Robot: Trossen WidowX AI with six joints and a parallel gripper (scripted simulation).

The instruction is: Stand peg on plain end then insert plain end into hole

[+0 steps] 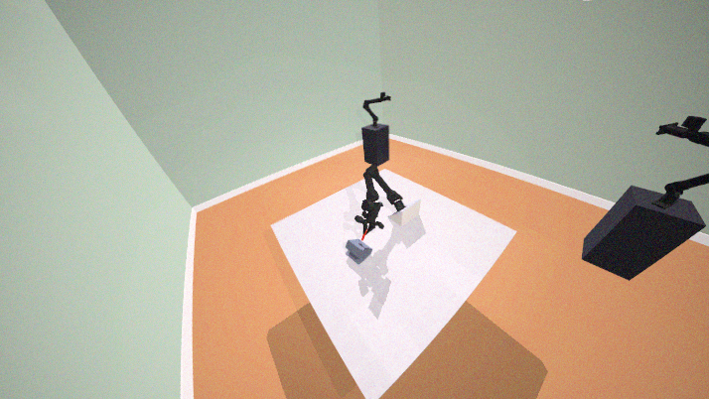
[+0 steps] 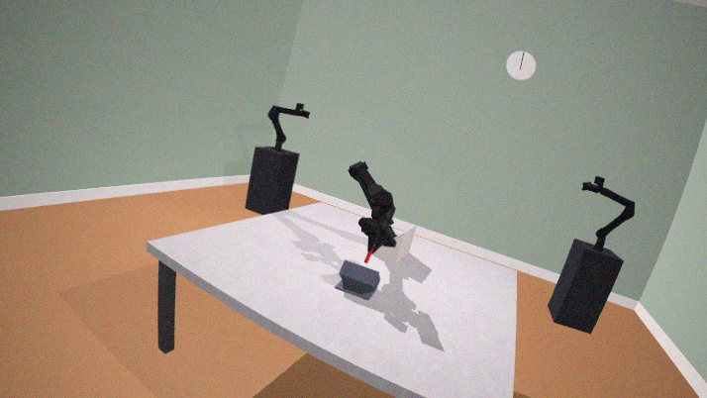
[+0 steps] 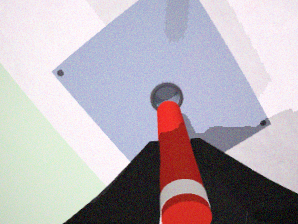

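The sloped panel is 8 cm below my gripper tip and 6 cm ahead of it. Round my gripper tip: red peg 1 cm behind, 1 cm above.
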